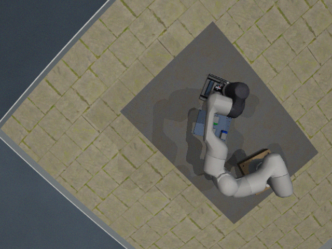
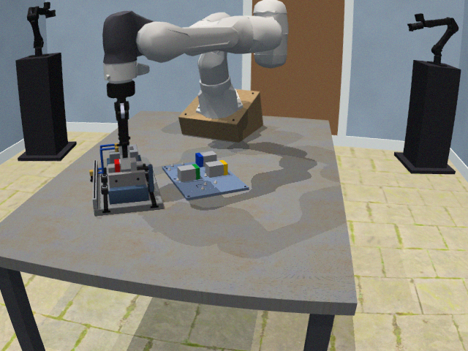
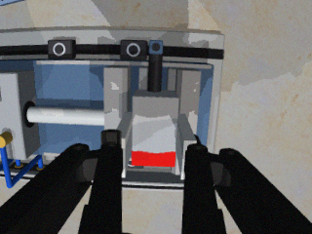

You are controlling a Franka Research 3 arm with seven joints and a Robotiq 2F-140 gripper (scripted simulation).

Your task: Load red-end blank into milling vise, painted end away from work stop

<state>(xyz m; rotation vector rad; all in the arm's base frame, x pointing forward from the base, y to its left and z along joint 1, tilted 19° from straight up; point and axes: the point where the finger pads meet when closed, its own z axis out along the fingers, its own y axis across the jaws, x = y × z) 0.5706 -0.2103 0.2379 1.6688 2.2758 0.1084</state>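
Right now the red-ended blank is 40 mm below my hand. Round my hand: green blank: 140 mm behind, 160 mm to the left, 110 mm below; work stop rod: 10 mm behind, 40 mm to the left, 50 mm below; hosed block: 160 mm behind, 50 mm to the right, 60 mm below.
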